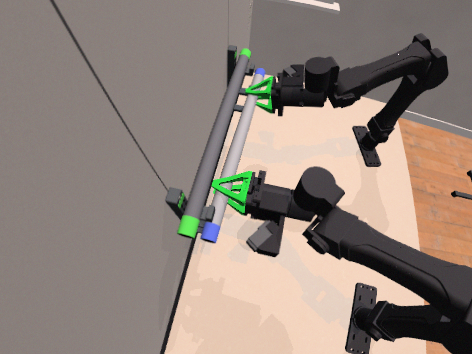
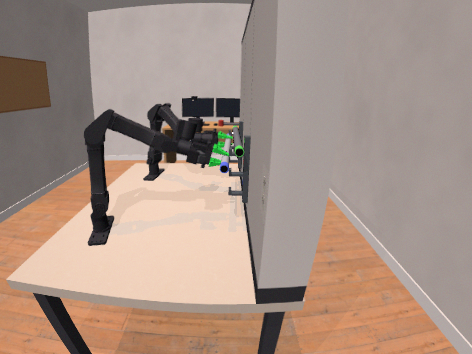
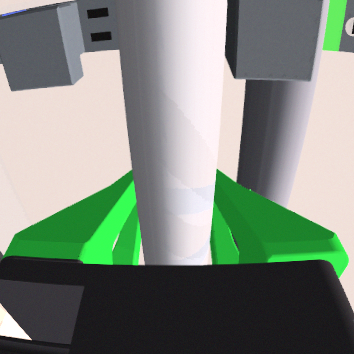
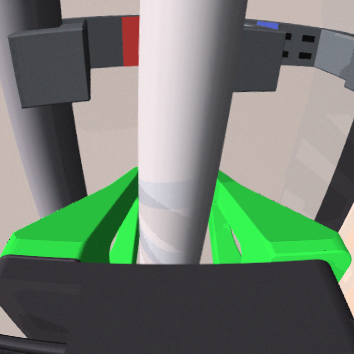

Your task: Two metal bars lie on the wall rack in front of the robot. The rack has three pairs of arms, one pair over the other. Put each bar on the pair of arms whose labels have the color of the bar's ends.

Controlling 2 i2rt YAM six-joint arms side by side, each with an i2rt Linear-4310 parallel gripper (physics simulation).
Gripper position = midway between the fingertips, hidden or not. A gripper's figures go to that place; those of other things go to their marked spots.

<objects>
My left gripper (image 1: pixel 213 186): 0.43 m from the lens. My right gripper (image 1: pixel 246 95) is 0.61 m from the lens. A blue-ended bar (image 1: pixel 230 167) is 0.43 m from the lens. A green-ended bar (image 1: pixel 190 220): 0.35 m from the lens. The marked spots on the green-ended bar and the blue-ended bar are 0.15 m apart.
</objects>
